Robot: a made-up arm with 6 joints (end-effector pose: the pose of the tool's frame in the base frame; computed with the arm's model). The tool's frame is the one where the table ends. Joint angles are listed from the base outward.
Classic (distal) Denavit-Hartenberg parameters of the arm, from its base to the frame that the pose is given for. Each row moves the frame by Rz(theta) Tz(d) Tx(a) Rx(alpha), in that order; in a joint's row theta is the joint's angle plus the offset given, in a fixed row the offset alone. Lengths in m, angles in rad.
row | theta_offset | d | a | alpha
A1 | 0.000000 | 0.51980 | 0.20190 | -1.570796
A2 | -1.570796 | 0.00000 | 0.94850 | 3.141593
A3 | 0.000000 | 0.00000 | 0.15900 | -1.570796
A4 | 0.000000 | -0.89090 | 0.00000 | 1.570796
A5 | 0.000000 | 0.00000 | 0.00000 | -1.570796
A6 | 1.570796 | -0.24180 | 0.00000 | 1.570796
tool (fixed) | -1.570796 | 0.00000 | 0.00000 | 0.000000
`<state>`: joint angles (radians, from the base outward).
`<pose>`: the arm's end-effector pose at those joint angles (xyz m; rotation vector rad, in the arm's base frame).
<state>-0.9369 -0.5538 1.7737 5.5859 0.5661 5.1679</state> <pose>-0.7995 0.9470 1.9453 -0.1977 -1.8307 1.7104</pose>
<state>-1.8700 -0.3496 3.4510 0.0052 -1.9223 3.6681</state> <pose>0.2356 0.7678 0.9701 0.3749 -1.2934 0.7546</pose>
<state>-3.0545 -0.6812 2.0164 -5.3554 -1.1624 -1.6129</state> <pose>1.2774 0.2898 1.6571 -2.0044 -1.7156 -0.9210</pose>
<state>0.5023 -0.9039 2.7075 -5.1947 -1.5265 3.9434</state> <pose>-1.0592 -0.8260 0.6565 -1.7600 0.9985 -1.2722</pose>
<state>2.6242 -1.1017 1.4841 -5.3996 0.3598 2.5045</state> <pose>1.4498 -0.9008 1.3571 -0.2405 -0.2425 -0.8186</pose>
